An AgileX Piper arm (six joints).
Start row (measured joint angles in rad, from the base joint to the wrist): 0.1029, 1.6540, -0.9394, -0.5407, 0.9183, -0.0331
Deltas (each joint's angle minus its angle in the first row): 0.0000, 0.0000, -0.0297, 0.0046, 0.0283, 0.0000; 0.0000, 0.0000, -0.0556, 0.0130, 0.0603, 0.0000; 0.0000, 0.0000, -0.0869, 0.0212, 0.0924, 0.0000; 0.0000, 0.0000, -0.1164, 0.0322, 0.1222, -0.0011; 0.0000, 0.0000, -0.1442, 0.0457, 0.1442, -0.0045; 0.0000, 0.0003, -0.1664, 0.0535, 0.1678, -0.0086; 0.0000, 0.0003, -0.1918, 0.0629, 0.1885, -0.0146; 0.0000, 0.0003, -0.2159, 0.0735, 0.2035, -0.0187; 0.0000, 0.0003, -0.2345, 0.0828, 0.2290, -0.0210; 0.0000, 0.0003, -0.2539, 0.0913, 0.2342, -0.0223; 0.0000, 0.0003, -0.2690, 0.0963, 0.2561, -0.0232
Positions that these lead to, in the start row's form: 0.1029, 1.6540, -0.9691, -0.5361, 0.9466, -0.0331; 0.1029, 1.6540, -0.9950, -0.5277, 0.9786, -0.0331; 0.1029, 1.6540, -1.0263, -0.5195, 1.0107, -0.0331; 0.1029, 1.6540, -1.0558, -0.5085, 1.0405, -0.0342; 0.1029, 1.6540, -1.0836, -0.4950, 1.0625, -0.0376; 0.1029, 1.6543, -1.1058, -0.4872, 1.0861, -0.0417; 0.1029, 1.6543, -1.1312, -0.4778, 1.1068, -0.0477; 0.1029, 1.6543, -1.1553, -0.4672, 1.1218, -0.0518; 0.1029, 1.6543, -1.1739, -0.4579, 1.1473, -0.0541; 0.1029, 1.6543, -1.1933, -0.4494, 1.1525, -0.0554; 0.1029, 1.6543, -1.2084, -0.4444, 1.1744, -0.0563
